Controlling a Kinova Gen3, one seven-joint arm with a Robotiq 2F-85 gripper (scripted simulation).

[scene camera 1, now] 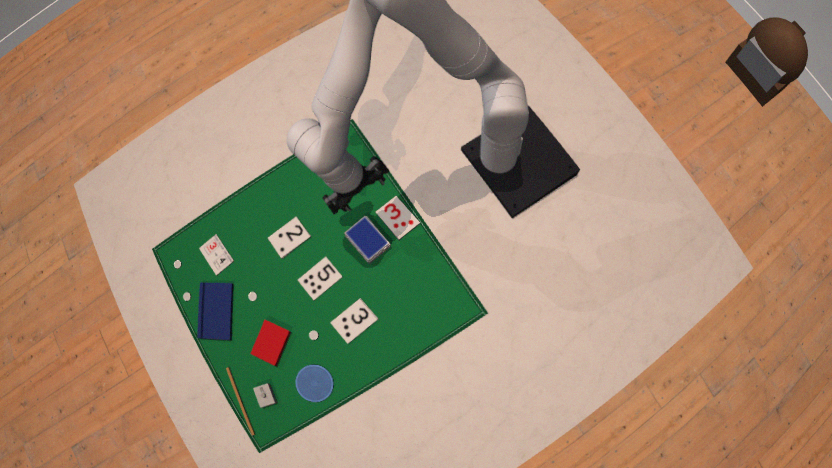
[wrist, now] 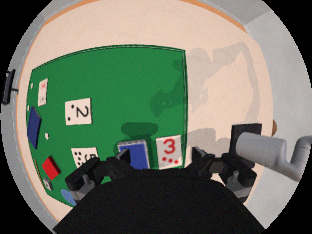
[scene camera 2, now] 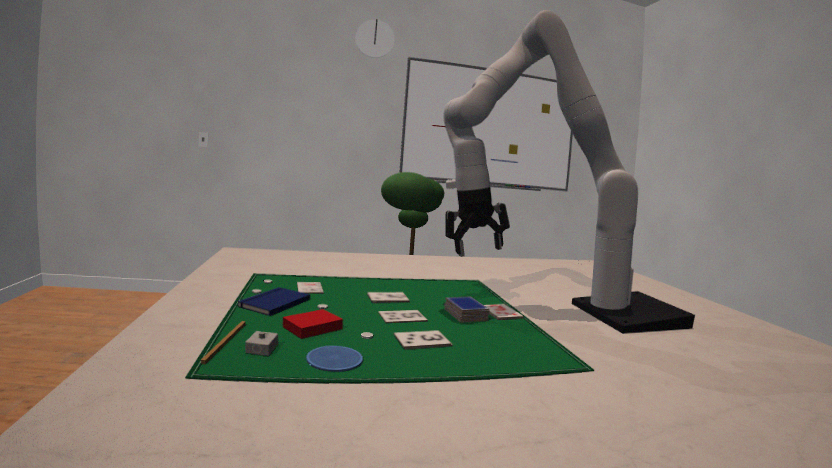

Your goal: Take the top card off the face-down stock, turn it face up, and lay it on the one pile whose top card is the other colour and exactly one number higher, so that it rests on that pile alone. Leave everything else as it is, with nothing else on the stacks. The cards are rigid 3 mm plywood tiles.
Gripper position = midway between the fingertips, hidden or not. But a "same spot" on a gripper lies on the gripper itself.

My gripper shows in scene camera 1, in the wrist view [160, 155] and in scene camera 2. The same spot on a green mat: [wrist: 136, 93] is [scene camera 2: 447, 293]. The same spot on my gripper: [scene camera 1: 378, 176] is [scene camera 2: 499, 225].
